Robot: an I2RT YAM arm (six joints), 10 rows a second.
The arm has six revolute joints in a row. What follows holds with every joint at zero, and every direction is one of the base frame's. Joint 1 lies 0.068 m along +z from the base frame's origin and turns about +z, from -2.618 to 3.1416 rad. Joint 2 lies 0.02 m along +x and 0.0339 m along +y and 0.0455 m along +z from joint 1 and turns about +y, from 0 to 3.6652 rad. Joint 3 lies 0.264 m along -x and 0.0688 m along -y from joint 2 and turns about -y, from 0 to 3.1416 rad. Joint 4 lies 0.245 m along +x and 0.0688 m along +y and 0.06 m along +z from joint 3 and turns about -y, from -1.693 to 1.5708 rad. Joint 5 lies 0.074 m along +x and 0.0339 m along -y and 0.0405 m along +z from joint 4 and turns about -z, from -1.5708 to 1.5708 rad. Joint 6 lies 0.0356 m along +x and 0.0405 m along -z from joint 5 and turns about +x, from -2.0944 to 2.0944 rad. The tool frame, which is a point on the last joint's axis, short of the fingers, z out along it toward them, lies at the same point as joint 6; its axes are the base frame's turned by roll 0, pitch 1.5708 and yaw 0 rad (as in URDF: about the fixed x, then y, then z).
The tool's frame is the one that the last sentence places.
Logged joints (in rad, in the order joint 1, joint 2, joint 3, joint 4, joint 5, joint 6), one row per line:
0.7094, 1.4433, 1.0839, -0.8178, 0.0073, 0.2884
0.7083, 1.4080, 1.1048, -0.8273, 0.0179, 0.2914
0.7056, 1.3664, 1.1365, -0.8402, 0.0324, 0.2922
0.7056, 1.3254, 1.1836, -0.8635, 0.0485, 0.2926
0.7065, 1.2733, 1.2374, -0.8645, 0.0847, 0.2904
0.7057, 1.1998, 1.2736, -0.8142, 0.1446, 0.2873
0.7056, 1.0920, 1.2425, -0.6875, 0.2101, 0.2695
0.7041, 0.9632, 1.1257, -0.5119, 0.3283, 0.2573
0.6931, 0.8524, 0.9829, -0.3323, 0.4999, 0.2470
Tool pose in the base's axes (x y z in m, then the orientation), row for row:
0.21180, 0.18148, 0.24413, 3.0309, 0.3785, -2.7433
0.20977, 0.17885, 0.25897, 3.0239, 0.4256, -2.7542
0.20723, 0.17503, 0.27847, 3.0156, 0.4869, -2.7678
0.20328, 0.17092, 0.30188, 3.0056, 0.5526, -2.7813
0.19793, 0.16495, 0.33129, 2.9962, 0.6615, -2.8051
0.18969, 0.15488, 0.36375, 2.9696, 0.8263, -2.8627
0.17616, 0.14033, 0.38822, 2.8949, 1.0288, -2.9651
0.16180, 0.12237, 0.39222, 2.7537, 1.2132, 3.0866
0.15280, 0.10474, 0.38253, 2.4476, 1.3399, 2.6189
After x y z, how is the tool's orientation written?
As angles about the fixed x, y, z axes (roll, pitch, yaw), in radians.
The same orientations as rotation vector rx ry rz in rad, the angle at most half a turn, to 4 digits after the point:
-0.5791, 2.7203, 0.2564
-0.5604, 2.6759, 0.2717
-0.5376, 2.6174, 0.2889
-0.5163, 2.5541, 0.3069
-0.4792, 2.4486, 0.3225
-0.4101, 2.2896, 0.3401
-0.3333, 2.0895, 0.3658
-0.2063, 1.9038, 0.3363
-0.0310, 1.7536, 0.2439

